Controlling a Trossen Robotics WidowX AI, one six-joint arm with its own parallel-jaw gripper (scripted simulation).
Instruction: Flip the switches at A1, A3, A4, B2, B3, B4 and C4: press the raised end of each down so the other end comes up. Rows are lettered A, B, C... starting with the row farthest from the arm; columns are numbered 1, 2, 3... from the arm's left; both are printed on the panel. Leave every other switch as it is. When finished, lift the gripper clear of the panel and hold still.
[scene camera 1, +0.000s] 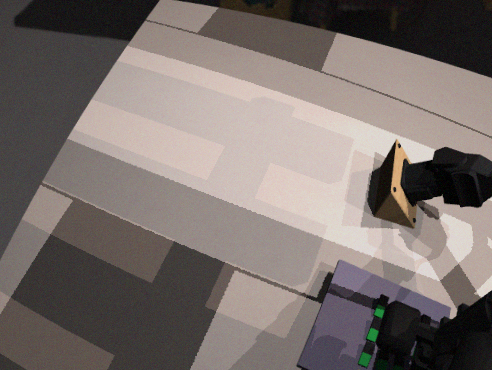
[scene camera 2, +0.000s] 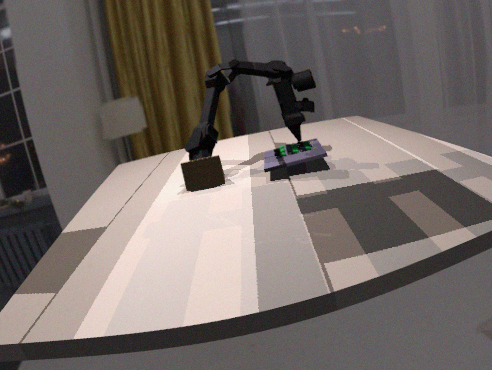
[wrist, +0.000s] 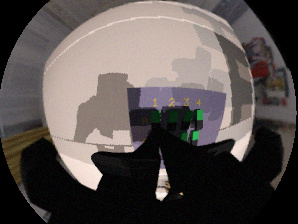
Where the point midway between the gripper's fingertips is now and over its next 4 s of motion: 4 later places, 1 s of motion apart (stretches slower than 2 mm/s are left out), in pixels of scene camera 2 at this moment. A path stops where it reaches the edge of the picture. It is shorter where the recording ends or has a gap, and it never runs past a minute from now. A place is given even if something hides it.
My gripper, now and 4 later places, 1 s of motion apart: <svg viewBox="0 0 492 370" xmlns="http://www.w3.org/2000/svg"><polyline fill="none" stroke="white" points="299,140 300,142 300,125 307,140 307,143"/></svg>
